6 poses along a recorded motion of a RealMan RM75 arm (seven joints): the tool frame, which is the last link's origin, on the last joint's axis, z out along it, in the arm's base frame.
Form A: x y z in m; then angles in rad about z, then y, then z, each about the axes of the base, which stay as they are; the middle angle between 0 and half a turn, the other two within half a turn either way.
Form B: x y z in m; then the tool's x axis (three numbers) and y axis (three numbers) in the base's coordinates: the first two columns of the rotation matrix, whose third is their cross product. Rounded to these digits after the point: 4 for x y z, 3 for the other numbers.
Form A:
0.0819 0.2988 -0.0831 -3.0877 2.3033 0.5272
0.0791 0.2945 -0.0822 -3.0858 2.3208 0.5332
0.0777 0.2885 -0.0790 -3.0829 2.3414 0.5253
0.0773 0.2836 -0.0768 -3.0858 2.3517 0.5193
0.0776 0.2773 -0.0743 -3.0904 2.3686 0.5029
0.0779 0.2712 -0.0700 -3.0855 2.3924 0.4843
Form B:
0.0819 0.2988 -0.0831 0.604 0.289 0.742 0.471 -0.881 -0.040
0.0791 0.2945 -0.0822 0.614 0.298 0.731 0.475 -0.879 -0.041
0.0777 0.2885 -0.0790 0.631 0.298 0.716 0.465 -0.884 -0.042
0.0773 0.2836 -0.0768 0.638 0.300 0.709 0.461 -0.886 -0.040
0.0776 0.2773 -0.0743 0.651 0.300 0.697 0.449 -0.893 -0.036
0.0779 0.2712 -0.0700 0.673 0.291 0.680 0.429 -0.903 -0.038

